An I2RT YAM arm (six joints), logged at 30 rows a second.
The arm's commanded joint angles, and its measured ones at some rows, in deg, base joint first. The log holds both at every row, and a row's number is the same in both.
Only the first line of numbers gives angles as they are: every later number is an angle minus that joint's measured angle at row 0.
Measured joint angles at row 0:
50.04 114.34 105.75 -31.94 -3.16 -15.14
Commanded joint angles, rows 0 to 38:
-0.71 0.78 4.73 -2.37 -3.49 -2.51
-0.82 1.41 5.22 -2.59 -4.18 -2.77
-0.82 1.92 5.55 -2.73 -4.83 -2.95
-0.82 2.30 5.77 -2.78 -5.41 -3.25
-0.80 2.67 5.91 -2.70 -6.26 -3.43
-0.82 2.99 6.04 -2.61 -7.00 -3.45
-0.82 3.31 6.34 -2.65 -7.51 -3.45
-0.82 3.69 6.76 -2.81 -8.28 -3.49
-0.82 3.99 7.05 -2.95 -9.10 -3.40
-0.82 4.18 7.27 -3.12 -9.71 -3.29
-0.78 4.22 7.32 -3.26 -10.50 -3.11
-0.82 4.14 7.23 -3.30 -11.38 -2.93
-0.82 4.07 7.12 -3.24 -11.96 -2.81
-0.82 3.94 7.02 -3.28 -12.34 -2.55
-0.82 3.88 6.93 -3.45 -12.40 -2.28
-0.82 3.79 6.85 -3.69 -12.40 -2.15
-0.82 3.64 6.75 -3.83 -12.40 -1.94
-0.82 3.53 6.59 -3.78 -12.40 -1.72
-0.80 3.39 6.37 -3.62 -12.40 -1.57
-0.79 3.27 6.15 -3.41 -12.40 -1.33
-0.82 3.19 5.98 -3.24 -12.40 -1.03
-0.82 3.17 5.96 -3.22 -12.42 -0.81
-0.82 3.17 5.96 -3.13 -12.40 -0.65
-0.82 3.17 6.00 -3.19 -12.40 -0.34
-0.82 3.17 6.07 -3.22 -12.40 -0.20
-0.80 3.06 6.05 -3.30 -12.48 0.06
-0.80 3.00 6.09 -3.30 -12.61 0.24
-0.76 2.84 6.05 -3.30 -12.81 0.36
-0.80 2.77 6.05 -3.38 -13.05 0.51
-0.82 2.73 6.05 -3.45 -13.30 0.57
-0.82 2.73 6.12 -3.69 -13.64 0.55
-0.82 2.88 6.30 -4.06 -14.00 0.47
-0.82 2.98 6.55 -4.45 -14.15 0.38
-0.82 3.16 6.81 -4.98 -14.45 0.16
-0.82 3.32 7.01 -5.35 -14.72 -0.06
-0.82 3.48 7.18 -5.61 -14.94 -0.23
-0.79 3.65 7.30 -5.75 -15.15 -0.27
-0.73 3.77 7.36 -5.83 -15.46 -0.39
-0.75 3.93 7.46 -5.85 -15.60 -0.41
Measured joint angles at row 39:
-0.85 5.71 4.77 -4.81 -13.68 -0.21
